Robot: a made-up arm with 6 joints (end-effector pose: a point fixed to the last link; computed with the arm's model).
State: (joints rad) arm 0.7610 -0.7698 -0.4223 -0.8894 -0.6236 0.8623
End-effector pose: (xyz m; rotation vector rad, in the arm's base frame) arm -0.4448 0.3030 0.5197 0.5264 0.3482 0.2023
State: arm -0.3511 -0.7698 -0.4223 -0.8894 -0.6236 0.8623
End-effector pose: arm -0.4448 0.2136 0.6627 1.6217 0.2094 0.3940
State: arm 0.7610 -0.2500 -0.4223 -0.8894 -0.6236 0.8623
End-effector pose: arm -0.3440 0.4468 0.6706 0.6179 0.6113 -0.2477
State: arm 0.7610 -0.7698 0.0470 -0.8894 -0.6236 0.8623
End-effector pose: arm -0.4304 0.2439 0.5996 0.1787 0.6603 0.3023
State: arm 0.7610 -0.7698 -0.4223 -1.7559 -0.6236 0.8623
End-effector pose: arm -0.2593 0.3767 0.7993 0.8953 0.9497 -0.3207
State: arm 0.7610 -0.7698 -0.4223 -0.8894 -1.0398 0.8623
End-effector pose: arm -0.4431 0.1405 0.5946 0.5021 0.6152 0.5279
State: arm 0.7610 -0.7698 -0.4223 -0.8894 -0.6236 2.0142
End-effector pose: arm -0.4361 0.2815 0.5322 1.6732 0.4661 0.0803
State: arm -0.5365 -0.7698 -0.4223 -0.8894 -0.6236 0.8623
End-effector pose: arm -0.4448 0.1859 0.6732 1.8038 0.1769 0.4234
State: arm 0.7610 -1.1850 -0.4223 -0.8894 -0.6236 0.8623
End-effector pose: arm -0.4416 0.1750 0.3852 0.4368 0.1285 0.5520
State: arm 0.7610 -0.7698 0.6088 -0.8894 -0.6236 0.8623
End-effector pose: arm -0.3747 0.2202 0.7030 -0.2594 1.0125 0.4106
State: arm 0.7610 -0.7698 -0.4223 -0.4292 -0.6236 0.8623
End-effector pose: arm -0.4333 0.2187 0.3536 0.3115 0.0238 0.4586
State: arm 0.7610 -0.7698 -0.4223 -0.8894 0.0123 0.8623
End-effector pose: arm -0.3113 0.5134 0.4133 0.5331 -0.0662 -0.2906
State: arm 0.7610 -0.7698 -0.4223 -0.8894 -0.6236 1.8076
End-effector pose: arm -0.4375 0.2863 0.5320 1.4673 0.4502 0.1068
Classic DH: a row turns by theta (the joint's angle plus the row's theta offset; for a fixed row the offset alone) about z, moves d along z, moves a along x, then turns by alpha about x. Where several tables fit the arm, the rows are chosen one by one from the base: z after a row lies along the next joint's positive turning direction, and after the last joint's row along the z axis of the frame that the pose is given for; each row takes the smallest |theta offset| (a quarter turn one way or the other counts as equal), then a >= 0, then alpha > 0; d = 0 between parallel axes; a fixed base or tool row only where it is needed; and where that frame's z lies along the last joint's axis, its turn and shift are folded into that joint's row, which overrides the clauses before.
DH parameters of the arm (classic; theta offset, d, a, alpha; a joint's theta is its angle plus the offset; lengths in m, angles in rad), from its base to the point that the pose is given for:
base (fixed): 1.5708 0.5192 0.1432 -1.5708
joint 1: -1.5708 0.0024 0.0253 -1.5708
joint 2: 1.5526 0.1058 -0.0355 1.5513
joint 3: 0 0.0294 0.0203 1.5903
joint 4: -0.0182 0.039 0.0241 1.5708
joint 5: -1.5708 -0.0223 0.2035 -1.5708
joint 6: 0.1057 -0.3737 0.0241 -1.4936
tool (fixed): -1.6066 -0.002 0 0

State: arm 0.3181 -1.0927 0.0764 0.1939 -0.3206 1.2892
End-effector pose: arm -0.1920 0.1489 0.1541 0.6297 -0.5025 1.1979
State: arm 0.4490 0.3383 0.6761 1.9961 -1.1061 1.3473
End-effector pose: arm 0.1143 -0.0379 0.2478 0.2512 -0.1104 2.1108
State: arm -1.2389 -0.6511 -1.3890 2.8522 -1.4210 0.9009
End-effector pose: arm -0.2304 0.3279 0.2409 -0.6472 -0.2844 -0.7858
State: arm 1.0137 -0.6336 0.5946 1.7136 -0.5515 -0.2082
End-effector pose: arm 0.2525 -0.0265 0.2945 -0.6979 -1.7583 1.8885
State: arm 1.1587 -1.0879 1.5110 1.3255 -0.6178 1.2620
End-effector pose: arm 0.3221 0.0381 0.5101 -0.5304 1.4996 2.5648
